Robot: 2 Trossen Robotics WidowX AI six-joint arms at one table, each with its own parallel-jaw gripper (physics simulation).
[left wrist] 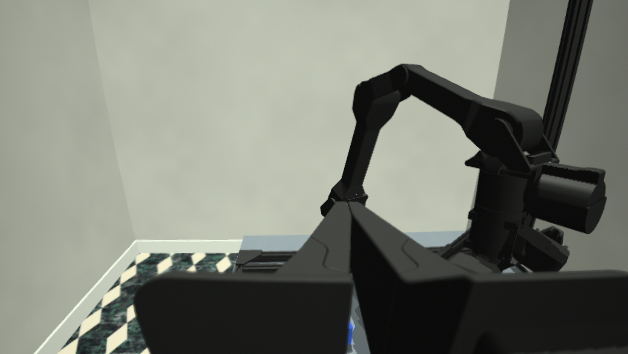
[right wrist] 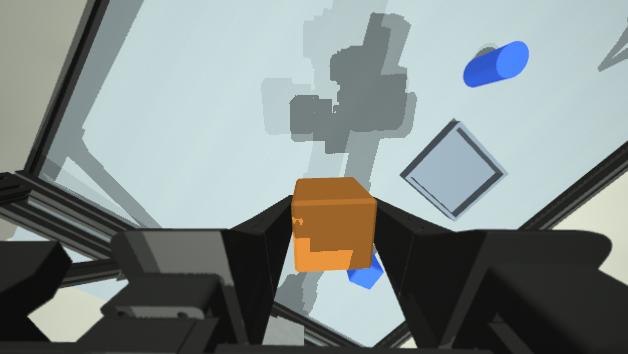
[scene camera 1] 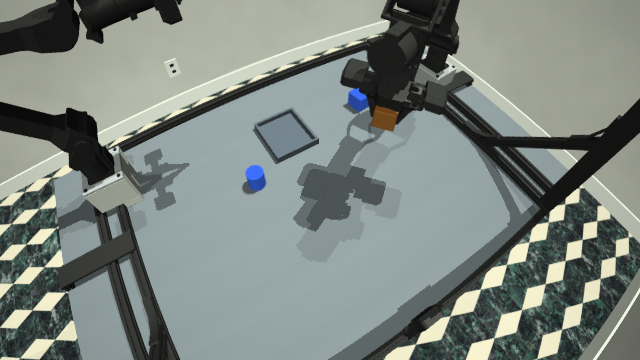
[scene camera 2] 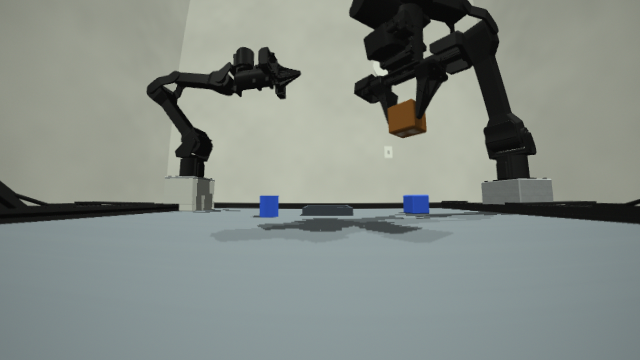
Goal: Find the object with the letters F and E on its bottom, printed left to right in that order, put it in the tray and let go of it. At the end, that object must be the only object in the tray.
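Note:
An orange block is held high above the table between the fingers of my right gripper. A sliver of its underside shows in scene camera 2 with a paler patch; no letters can be read. The dark grey tray is empty. A blue cylinder stands upright near it. A blue block lies near the right arm's base. Their undersides are hidden. My left gripper is shut and empty, raised away from them.
Black frame rails run along the table edges. The bases of both arms stand at opposite sides of the table. A black upright and brace cross the right side of scene camera 1. The right arm's shadow falls between the tray and the table's right part.

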